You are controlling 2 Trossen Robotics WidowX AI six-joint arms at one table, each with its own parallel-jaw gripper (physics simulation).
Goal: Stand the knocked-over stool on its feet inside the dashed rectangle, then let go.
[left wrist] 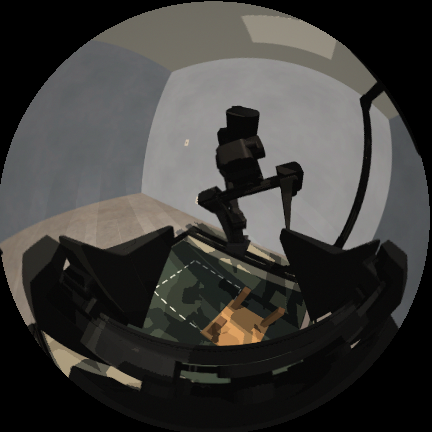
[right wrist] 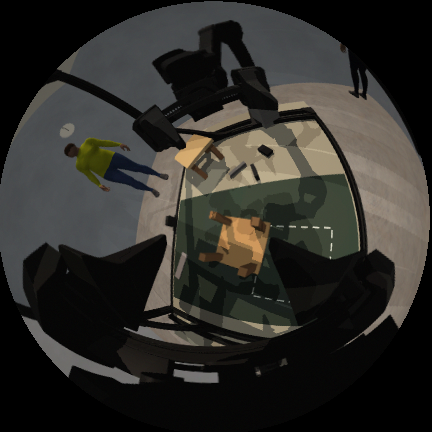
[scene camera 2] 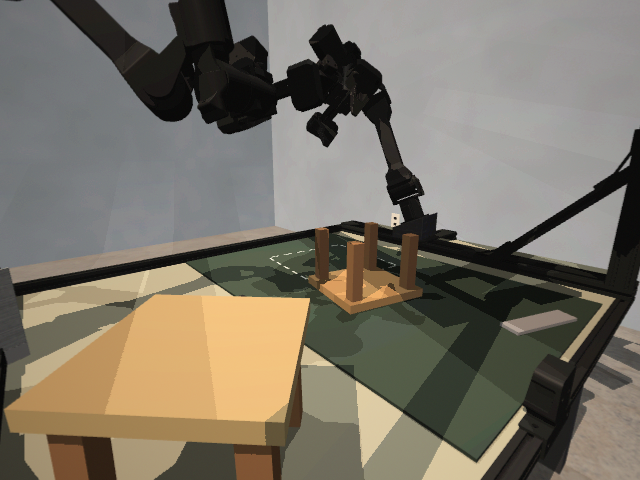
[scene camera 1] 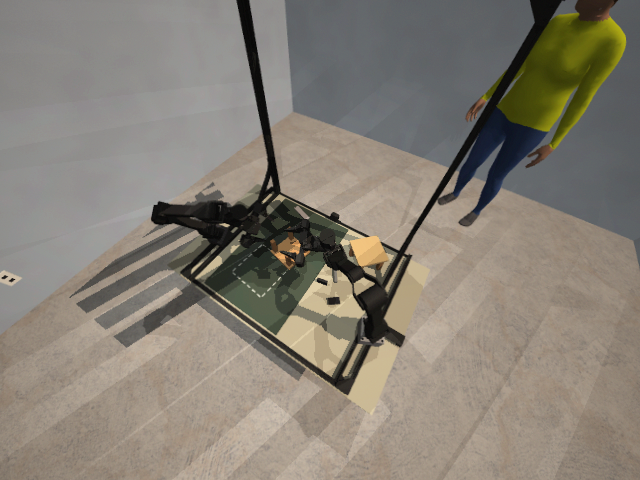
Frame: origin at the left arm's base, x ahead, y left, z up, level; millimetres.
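Seen in the pictures: left gripper, fingertip midpoint: (left wrist: 229, 232) (right wrist: 231, 118) (scene camera 2: 291, 108) (scene camera 1: 281, 240); right gripper, fingertip midpoint: (left wrist: 258, 237) (right wrist: 219, 241) (scene camera 2: 339, 131) (scene camera 1: 270, 231); left arm's base, link origin: (scene camera 1: 373, 329); right arm's base, link origin: (left wrist: 237, 239) (scene camera 2: 415, 219) (scene camera 1: 217, 233).
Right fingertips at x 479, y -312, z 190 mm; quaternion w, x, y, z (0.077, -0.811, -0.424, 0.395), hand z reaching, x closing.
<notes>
Pixels of each thing's top centre, then the offset from my right fingertips to it. "*": a spot on its surface instead.
- knocked-over stool, top centre: (scene camera 2: 364, 231) (right wrist: 225, 240) (left wrist: 255, 316) (scene camera 1: 288, 241) dx -48, dy -71, dz -180 mm
- dashed rectangle, surface spot: (left wrist: 174, 274) (scene camera 1: 247, 284) * dx +136, dy +146, dz -292 mm
- second stool, top centre: (scene camera 2: 199, 338) (right wrist: 190, 148) (scene camera 1: 368, 250) dx -459, dy -67, dz -175 mm
- grey bar, top centre: (right wrist: 236, 167) dx -307, dy +37, dz -283 mm
- pale flat bar, top centre: (scene camera 2: 539, 320) (right wrist: 179, 265) (left wrist: 305, 320) (scene camera 1: 301, 212) dx -67, dy -357, dz -288 mm
The knocked-over stool (scene camera 1: 283, 252) (scene camera 2: 382, 300) (left wrist: 240, 327) (right wrist: 244, 246) lies upside down on the green mat, seat down, four legs pointing up. It is at the edge of the dashed rectangle (scene camera 1: 247, 285) (scene camera 2: 281, 264) (left wrist: 175, 276) (right wrist: 305, 227), mostly outside it; how far it overlaps is unclear. My left gripper (right wrist: 231, 118) is open and empty, above the table and facing the right gripper. My right gripper (left wrist: 258, 237) (right wrist: 219, 241) is open and empty, well above the stool. Both arms crowd together above the stool in scene camera 2.
A second stool (scene camera 1: 368, 251) (scene camera 2: 170, 356) (right wrist: 194, 150) stands upright on the beige tabletop. Small dark blocks (scene camera 1: 333, 300) (right wrist: 265, 150) and a grey bar (right wrist: 238, 170) lie near it. A pale flat bar (scene camera 2: 540, 321) (right wrist: 181, 265) lies on the mat. Black frame posts (scene camera 1: 261, 103) rise from the table edges.
</notes>
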